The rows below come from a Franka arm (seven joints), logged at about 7 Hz.
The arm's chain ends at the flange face. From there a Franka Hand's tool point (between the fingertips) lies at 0.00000 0.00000 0.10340 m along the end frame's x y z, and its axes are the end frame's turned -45 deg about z.
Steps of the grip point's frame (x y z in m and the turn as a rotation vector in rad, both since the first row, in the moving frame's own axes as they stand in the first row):
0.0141 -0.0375 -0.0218 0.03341 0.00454 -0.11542
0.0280 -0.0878 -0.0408 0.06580 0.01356 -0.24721
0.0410 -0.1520 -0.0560 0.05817 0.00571 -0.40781
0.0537 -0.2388 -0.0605 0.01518 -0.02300 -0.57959
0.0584 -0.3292 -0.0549 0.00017 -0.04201 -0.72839
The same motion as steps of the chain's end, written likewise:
-0.0143 -0.0338 -0.0217 0.02683 -0.02041 -0.11542
-0.0378 -0.0766 -0.0406 0.05612 -0.03694 -0.24721
-0.0738 -0.1327 -0.0558 0.04517 -0.03709 -0.40781
-0.1284 -0.2082 -0.0605 -0.00553 -0.02700 -0.57959
-0.1897 -0.2779 -0.0548 -0.02959 -0.02983 -0.72839

